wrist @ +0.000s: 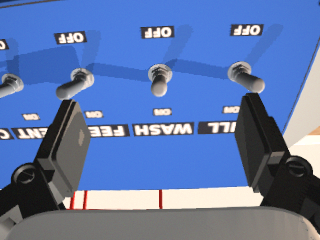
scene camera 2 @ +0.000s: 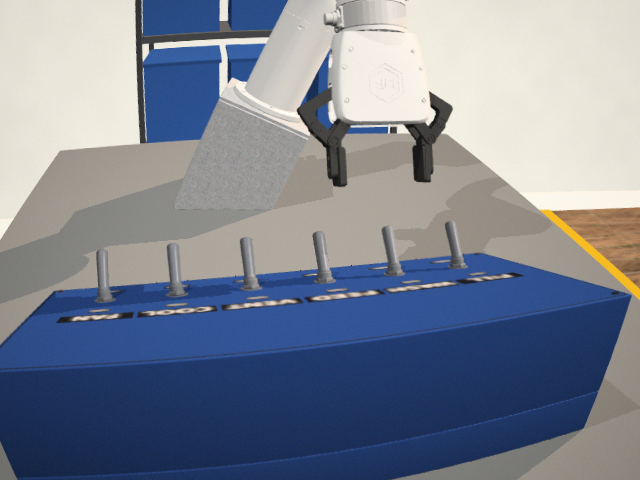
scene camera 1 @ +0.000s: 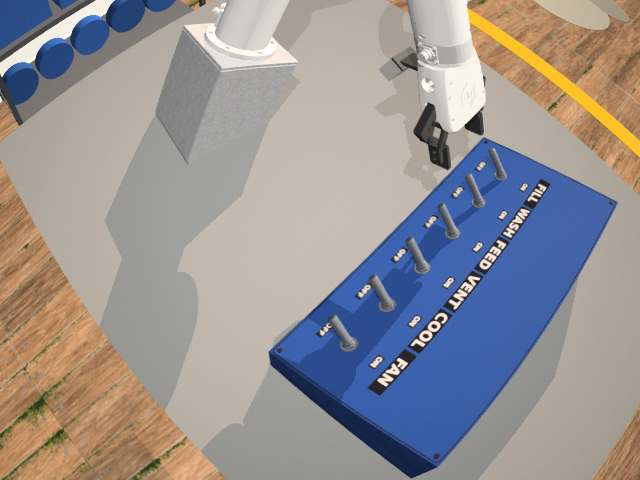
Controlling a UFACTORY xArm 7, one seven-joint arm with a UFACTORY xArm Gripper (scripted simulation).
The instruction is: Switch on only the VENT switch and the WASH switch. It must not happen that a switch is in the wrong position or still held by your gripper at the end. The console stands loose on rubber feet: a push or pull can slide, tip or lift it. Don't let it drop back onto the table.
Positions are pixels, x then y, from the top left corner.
Scene:
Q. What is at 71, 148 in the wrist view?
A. My gripper.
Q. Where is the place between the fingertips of my gripper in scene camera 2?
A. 382, 184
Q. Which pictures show the blue console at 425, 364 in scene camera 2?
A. The wrist view, scene camera 2 and scene camera 1: all of them.

